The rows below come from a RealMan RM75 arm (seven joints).
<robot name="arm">
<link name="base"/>
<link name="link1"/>
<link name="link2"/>
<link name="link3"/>
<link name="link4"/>
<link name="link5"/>
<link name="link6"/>
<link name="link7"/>
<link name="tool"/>
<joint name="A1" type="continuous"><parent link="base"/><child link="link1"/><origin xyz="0 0 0.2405"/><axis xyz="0 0 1"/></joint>
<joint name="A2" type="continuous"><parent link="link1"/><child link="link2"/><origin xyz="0 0 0"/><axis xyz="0 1 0"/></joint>
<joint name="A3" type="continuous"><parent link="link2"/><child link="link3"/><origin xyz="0 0 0.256"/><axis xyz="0 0 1"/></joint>
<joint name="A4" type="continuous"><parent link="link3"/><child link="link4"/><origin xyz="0 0 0"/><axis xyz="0 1 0"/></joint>
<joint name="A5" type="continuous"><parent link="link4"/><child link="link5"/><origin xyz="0 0 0.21"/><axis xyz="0 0 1"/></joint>
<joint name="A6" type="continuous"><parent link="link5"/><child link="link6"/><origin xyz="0 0 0"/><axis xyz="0 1 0"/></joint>
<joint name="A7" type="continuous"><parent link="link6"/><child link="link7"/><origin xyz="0 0 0.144"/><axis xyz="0 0 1"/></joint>
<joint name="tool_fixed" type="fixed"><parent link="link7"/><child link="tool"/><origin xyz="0 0 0"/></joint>
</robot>
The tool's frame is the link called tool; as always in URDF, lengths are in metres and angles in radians. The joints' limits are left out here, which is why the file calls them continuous.
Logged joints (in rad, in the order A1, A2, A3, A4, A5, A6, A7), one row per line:
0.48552 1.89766 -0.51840 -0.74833 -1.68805 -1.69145 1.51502
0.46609 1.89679 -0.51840 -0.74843 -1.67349 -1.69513 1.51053
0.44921 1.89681 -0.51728 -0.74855 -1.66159 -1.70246 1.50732
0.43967 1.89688 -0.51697 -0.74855 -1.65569 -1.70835 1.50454
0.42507 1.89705 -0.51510 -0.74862 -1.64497 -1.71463 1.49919
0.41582 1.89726 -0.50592 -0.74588 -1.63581 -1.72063 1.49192
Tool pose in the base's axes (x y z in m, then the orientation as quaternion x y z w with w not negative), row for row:
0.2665 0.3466 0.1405 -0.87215 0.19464 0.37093 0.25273
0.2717 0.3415 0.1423 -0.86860 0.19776 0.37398 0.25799
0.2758 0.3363 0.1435 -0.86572 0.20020 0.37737 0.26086
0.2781 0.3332 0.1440 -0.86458 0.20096 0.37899 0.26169
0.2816 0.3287 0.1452 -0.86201 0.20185 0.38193 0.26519
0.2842 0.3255 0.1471 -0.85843 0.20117 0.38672 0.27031
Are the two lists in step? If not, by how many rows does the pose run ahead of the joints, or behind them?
They are in step.
